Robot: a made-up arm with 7 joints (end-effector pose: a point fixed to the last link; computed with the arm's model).
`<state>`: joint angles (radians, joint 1 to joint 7).
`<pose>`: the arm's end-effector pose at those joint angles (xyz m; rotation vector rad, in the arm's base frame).
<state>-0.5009 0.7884 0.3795 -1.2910 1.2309 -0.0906 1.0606</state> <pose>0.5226 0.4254 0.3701 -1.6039 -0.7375 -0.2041</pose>
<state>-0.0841 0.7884 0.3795 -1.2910 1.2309 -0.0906 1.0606</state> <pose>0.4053 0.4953 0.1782 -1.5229 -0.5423 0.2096</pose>
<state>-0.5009 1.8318 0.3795 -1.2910 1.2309 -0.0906 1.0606</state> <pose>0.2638 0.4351 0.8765 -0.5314 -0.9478 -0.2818</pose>
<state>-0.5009 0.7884 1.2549 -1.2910 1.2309 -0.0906 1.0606</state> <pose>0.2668 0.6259 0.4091 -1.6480 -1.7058 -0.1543</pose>
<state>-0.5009 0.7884 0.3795 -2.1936 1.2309 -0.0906 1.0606</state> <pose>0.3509 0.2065 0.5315 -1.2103 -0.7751 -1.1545</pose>
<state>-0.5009 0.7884 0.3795 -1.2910 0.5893 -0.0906 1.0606</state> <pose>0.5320 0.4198 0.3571 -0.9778 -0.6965 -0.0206</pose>
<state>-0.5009 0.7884 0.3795 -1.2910 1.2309 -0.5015 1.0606</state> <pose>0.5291 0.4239 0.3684 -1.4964 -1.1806 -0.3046</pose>
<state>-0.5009 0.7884 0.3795 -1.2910 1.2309 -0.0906 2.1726</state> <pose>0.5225 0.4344 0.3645 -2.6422 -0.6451 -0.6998</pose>
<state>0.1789 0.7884 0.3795 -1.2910 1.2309 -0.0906 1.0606</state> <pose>0.2922 0.5286 0.0868 -1.4485 -0.4135 0.4608</pose>
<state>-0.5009 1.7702 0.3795 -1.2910 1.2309 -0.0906 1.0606</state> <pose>0.2805 0.4509 0.8499 -0.5954 -0.9409 -0.2789</pose>
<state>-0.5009 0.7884 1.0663 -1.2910 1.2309 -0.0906 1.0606</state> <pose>0.3313 0.5942 0.4203 -1.6584 -1.4938 -0.1683</pose>
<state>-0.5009 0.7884 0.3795 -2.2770 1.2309 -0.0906 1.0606</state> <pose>0.3267 0.1877 0.5343 -1.1626 -0.7726 -1.2375</pose>
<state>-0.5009 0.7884 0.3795 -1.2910 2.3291 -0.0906 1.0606</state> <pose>0.5110 0.4508 0.3746 -2.6715 -0.6797 -0.5708</pose>
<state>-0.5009 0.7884 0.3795 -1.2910 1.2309 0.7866 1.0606</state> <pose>0.5145 0.4324 0.3799 -1.6563 0.2225 0.0173</pose>
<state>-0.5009 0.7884 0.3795 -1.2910 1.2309 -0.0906 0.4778</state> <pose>0.5253 0.4204 0.3693 -1.0487 -0.7153 0.0153</pose>
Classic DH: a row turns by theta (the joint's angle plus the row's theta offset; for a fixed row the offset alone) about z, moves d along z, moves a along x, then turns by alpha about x. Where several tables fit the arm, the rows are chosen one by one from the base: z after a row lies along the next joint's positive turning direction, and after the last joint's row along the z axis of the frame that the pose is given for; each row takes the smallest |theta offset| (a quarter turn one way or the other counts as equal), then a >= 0, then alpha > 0; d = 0 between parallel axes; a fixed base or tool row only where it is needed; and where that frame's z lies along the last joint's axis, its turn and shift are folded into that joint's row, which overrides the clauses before.
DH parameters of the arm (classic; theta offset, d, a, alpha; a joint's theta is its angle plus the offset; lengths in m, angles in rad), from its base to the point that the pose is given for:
base (fixed): 0 0.4015 -0.019 -1.2217
joint 1: -1.5708 0.0116 0.0144 -1.5708
joint 2: 1.2217 0.033 -0.015 1.5708
joint 3: 1.5708 -0.435 0.035 -1.5708
joint 4: 0 0.007 -0.038 1.5708
joint 5: 0 -0.384 0.011 -1.5708
joint 6: 0 -0.021 -0.014 1.5708
joint 7: -1.5708 0.016 0.01 -1.5708
tool (fixed): 1.5708 -0.001 0 0

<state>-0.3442 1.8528 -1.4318 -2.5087 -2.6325 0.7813 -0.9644</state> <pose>0.1648 0.2375 0.2567 -1.6679 1.3348 -0.7575</pose>
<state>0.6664 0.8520 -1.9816 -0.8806 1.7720 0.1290 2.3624</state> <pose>-0.5199 0.2791 -0.0500 -0.7990 1.0423 2.8020</pose>
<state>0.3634 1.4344 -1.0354 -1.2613 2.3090 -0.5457 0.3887</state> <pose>0.0311 0.5375 -0.0152 -0.6852 0.5193 1.0437</pose>
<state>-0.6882 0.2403 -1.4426 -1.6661 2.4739 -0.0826 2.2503</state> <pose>0.2999 -0.3162 0.0518 1.8076 -1.6150 -0.9109</pose>
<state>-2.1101 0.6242 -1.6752 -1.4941 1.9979 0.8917 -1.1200</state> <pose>0.4444 -0.3060 0.6070 1.7785 0.2194 -1.4765</pose>
